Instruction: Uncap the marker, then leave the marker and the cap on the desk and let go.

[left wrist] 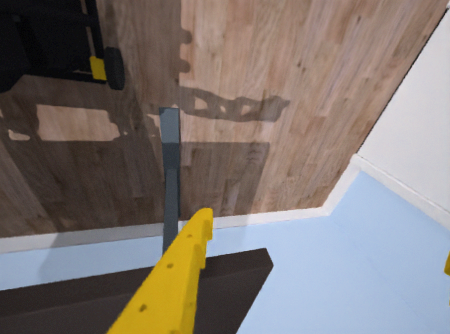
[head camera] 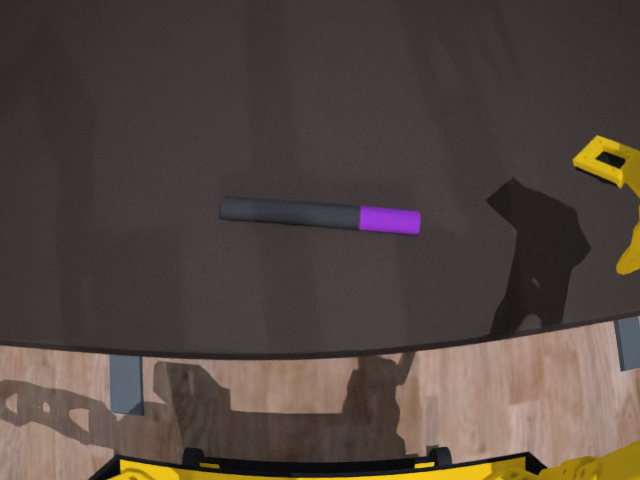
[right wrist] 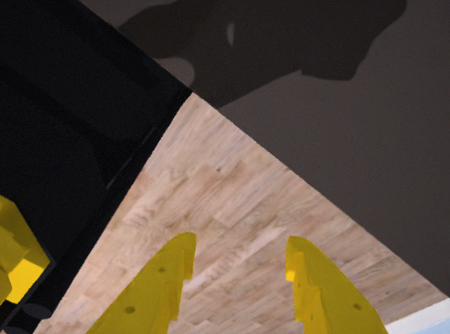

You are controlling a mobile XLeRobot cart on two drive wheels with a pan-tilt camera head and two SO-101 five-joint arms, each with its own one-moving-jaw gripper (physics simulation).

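Observation:
The marker lies on the desk in the middle of the head view, its dark barrel pointing left. The purple cap is on its right end, with no gap showing between the two. My left gripper is open and empty; one jaw shows in full and the other's tip is at the right edge of the left wrist view. My right gripper is open in a V, empty, over floor beside the desk edge. Neither gripper is near the marker.
A yellow part of the right arm reaches in at the head view's right edge and casts a shadow on the desk. The desk's curved front edge faces the yellow and black cart. A grey desk leg stands at the front left.

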